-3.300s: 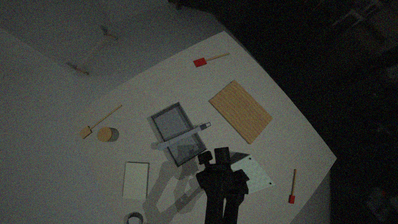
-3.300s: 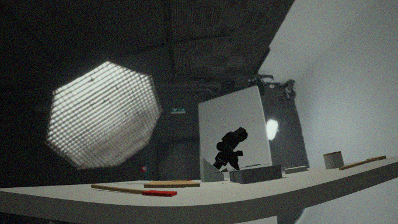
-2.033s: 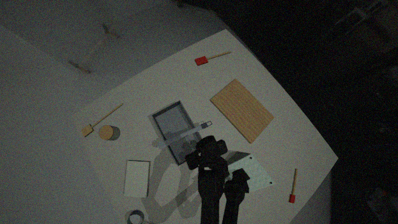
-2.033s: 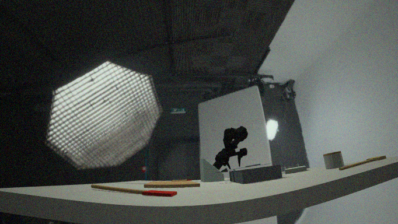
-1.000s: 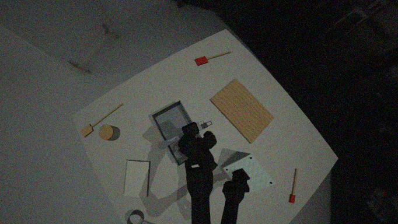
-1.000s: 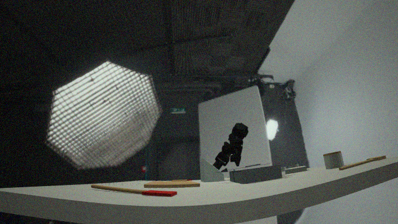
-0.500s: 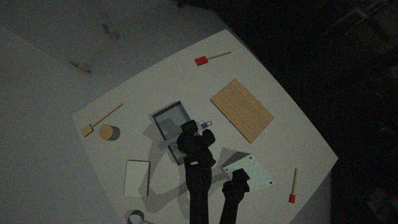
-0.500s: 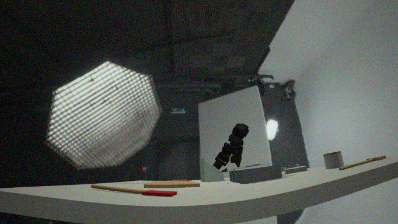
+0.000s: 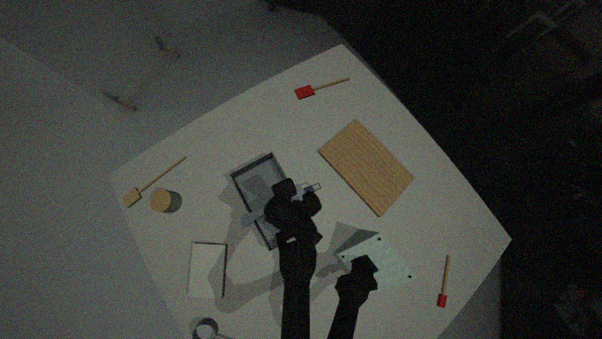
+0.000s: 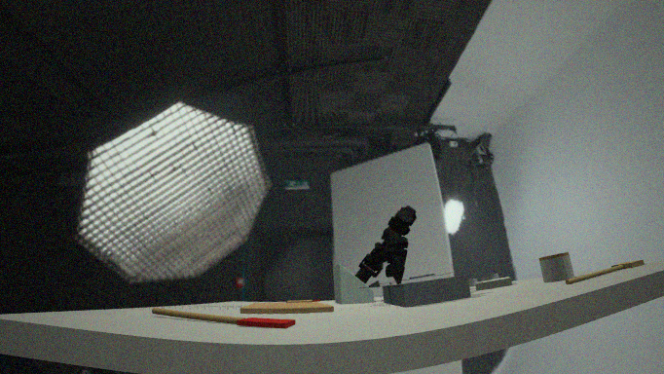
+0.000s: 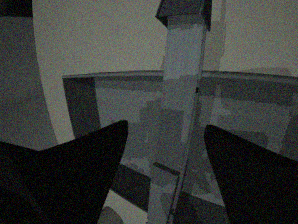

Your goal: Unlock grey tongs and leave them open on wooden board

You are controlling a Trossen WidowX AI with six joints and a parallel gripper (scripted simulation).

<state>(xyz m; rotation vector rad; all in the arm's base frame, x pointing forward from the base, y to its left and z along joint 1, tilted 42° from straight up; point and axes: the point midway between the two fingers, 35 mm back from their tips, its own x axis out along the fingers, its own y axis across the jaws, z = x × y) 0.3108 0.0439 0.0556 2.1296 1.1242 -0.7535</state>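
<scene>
My gripper tip is 5 cm to the right of the dark roasting tin, 4 cm short of it and 4 cm above it. Round my gripper tip: wooden board 35 cm to the right, 8 cm behind, 6 cm below; then red spatula 42 cm to the right, 34 cm ahead, 7 cm below; then white slab 37 cm to the left, 6 cm below, 3 cm behind.
</scene>
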